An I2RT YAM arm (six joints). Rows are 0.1 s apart.
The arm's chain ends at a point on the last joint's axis. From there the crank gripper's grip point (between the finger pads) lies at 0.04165 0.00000 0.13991 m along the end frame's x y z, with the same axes.
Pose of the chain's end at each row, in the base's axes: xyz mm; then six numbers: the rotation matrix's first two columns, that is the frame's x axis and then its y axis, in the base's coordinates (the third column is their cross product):
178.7, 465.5, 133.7, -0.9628, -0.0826, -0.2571, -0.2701, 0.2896, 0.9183
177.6, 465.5, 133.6, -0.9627, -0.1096, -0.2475, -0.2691, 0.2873, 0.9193
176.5, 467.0, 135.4, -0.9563, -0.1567, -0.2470, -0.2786, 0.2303, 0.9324
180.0, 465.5, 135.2, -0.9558, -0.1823, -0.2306, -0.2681, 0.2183, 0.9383
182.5, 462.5, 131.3, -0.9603, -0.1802, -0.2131, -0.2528, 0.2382, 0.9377
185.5, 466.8, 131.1, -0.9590, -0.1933, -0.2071, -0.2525, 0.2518, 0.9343
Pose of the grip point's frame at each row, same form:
138.4, 595.5, 80.9, -0.9628, -0.0826, -0.2571, -0.2701, 0.2896, 0.9183
133.4, 594.1, 80.5, -0.9627, -0.1096, -0.2475, -0.2691, 0.2873, 0.9193
124.2, 594.9, 88.2, -0.9563, -0.1567, -0.2470, -0.2786, 0.2303, 0.9324
123.3, 592.0, 89.6, -0.9558, -0.1823, -0.2306, -0.2681, 0.2183, 0.9383
126.0, 588.5, 84.0, -0.9603, -0.1802, -0.2131, -0.2528, 0.2382, 0.9377
127.6, 591.4, 81.9, -0.9590, -0.1933, -0.2071, -0.2525, 0.2518, 0.9343

